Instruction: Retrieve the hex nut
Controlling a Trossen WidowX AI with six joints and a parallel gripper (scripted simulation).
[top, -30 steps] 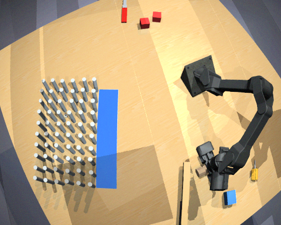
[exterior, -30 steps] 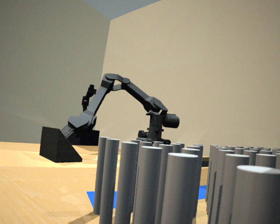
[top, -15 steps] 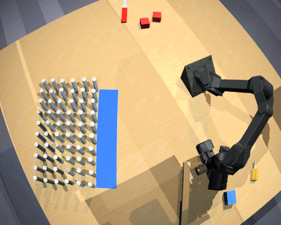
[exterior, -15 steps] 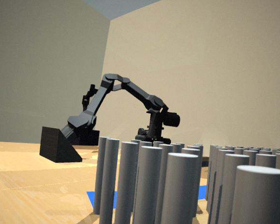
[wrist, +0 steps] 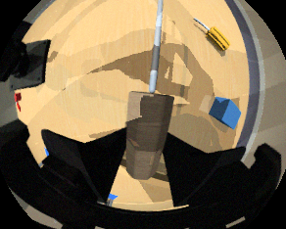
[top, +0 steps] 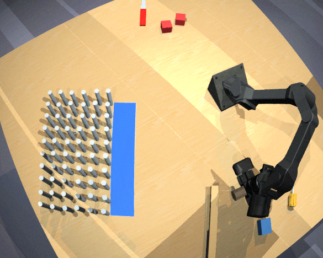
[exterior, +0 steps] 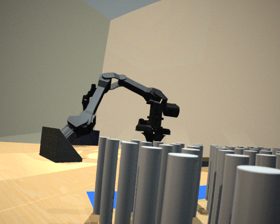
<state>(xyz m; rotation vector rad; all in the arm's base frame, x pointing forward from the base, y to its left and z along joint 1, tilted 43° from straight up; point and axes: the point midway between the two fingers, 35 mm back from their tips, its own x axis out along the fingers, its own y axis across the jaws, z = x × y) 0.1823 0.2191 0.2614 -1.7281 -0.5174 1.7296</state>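
My gripper tip is now 10 cm past the thin metal hook tool, 2 cm to the right of it and 1 cm below it. Also, from my gripper tip: blue taped strip: 32 cm to the right, 27 cm ahead, 6 cm below; blue block: 16 cm to the left, 4 cm below, 1 cm behind; yellow-handled screwdriver: 17 cm behind, 15 cm to the left, 4 cm below.
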